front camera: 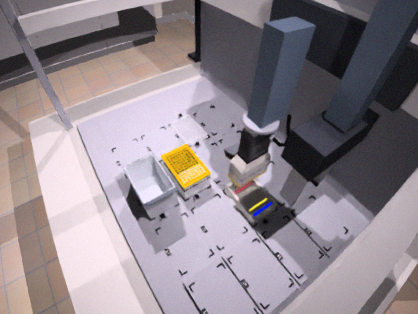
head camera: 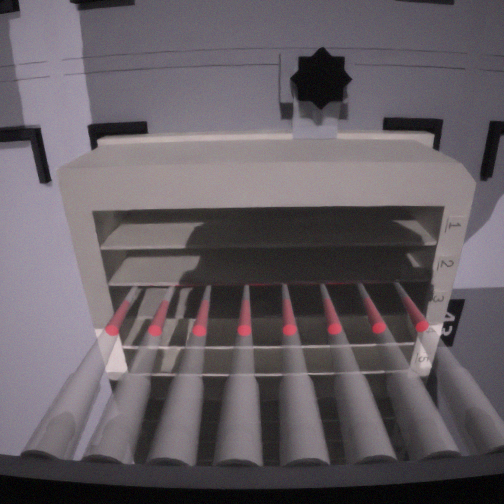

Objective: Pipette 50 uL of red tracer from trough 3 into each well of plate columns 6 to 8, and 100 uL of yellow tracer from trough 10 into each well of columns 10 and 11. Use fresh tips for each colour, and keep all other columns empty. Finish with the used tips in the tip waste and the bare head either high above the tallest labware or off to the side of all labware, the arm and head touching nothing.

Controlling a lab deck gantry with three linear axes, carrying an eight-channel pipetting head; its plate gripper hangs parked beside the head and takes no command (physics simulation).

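The pipetting head is low over the back end of the trough reservoir. Eight tips on the head reach down into trough 3 in the head view, their ends at a thin red line. Red liquid shows inside each tip; how deep the ends sit is hidden. In the front view, yellow tracer lies in the reservoir. The clear plate stands at the back; its wells are too small to read. The yellow tip rack holds pale tips in its near part. The parked plate gripper hangs beside the head, open and holding nothing.
The open grey tip waste bin stands left of the tip rack. A blue strip lies beside the yellow one in the reservoir. The gripper's dark housing hangs right of the head. A dark star-shaped knob stands behind the reservoir.
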